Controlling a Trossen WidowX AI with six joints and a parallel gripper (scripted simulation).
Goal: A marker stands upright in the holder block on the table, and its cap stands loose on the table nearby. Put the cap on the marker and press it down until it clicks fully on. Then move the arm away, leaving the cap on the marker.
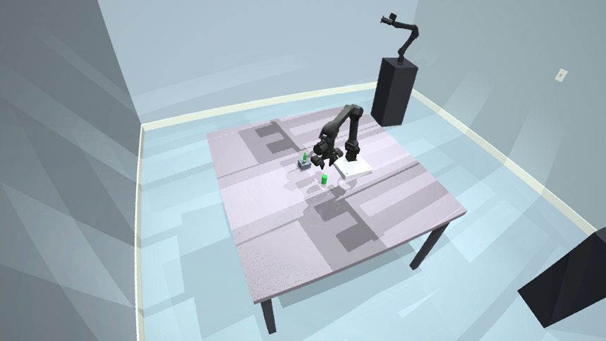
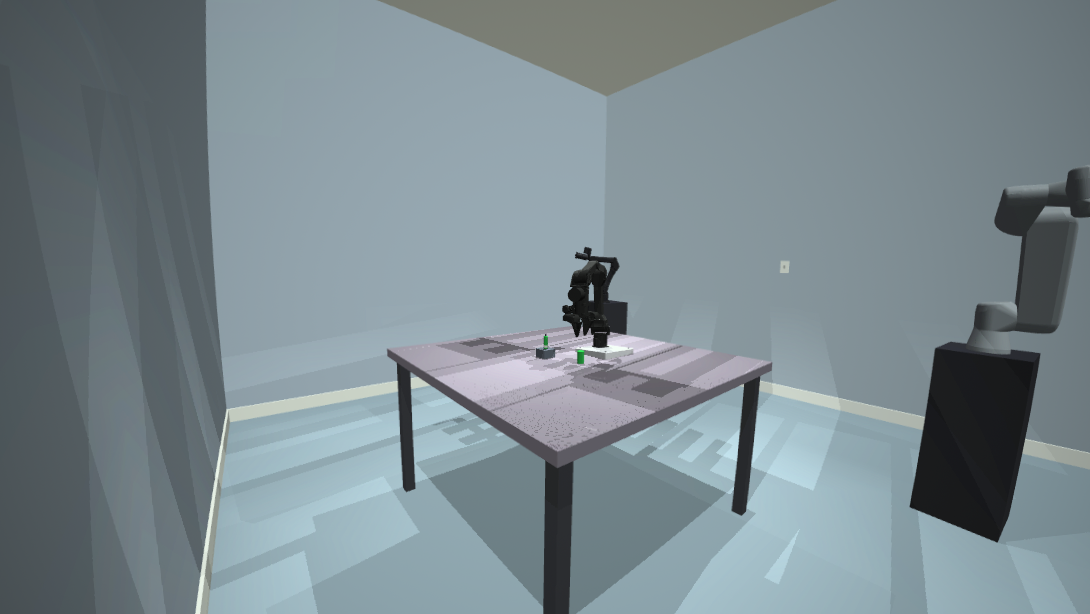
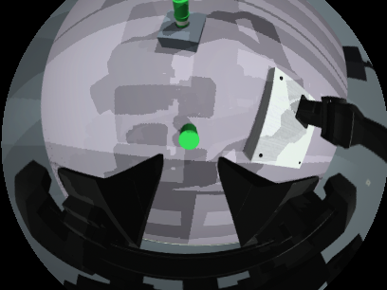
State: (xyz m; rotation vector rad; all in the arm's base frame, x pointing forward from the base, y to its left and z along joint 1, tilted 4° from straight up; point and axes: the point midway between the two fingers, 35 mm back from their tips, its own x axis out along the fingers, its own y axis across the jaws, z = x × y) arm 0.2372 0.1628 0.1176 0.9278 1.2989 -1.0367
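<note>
The green cap lies 90 mm below my gripper tip. From my gripper tip the other things lie so: green marker (160 mm to the right, 80 mm ahead, 40 mm below).
</note>
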